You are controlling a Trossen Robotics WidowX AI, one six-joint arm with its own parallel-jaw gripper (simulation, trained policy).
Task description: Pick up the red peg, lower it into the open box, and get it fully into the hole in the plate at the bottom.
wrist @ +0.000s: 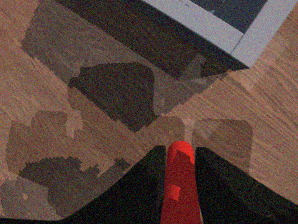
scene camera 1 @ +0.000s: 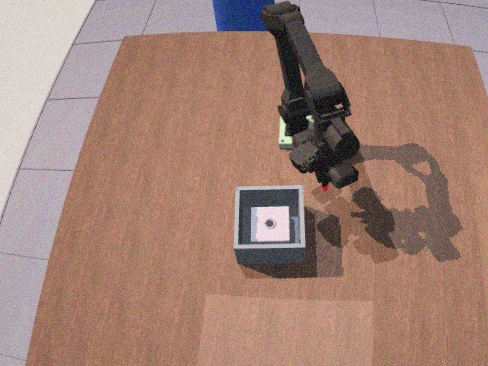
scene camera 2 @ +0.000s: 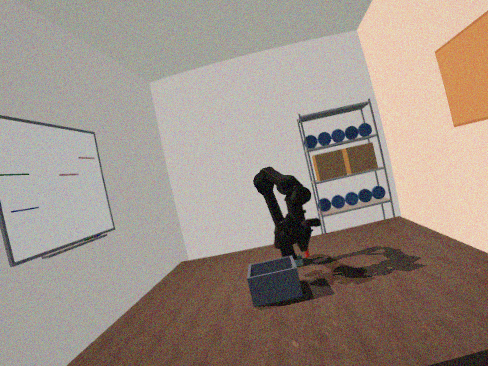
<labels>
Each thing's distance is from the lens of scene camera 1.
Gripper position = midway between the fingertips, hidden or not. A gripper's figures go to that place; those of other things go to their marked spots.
my gripper [scene camera 1: 322, 184]: 108 cm
pale plate [scene camera 1: 269, 225]: 110 cm
</labels>
